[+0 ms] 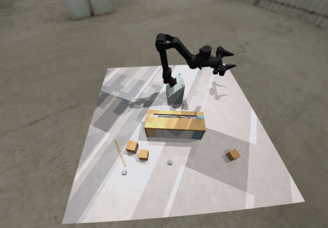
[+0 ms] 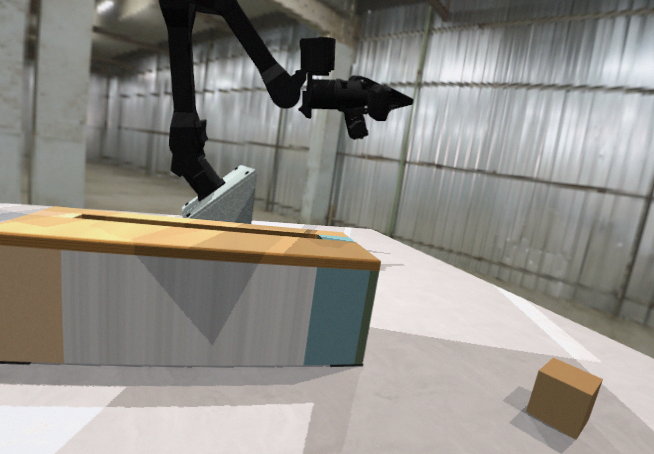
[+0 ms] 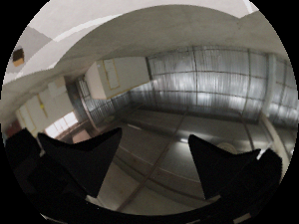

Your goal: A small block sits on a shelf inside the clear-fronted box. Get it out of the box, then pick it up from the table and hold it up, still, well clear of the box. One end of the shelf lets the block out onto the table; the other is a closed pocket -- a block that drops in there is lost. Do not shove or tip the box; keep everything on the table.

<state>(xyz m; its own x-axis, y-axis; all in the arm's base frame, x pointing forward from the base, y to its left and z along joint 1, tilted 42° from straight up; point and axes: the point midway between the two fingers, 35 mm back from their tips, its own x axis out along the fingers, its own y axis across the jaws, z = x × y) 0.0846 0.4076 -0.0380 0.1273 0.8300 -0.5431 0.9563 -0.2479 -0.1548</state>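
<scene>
My gripper tip is now 38 cm to the left of the long box, 33 cm above it and 21 cm short of it. From my gripper tip the other things lie so: thin stick (76 cm to the right, 39 cm ahead, 38 cm below).
</scene>
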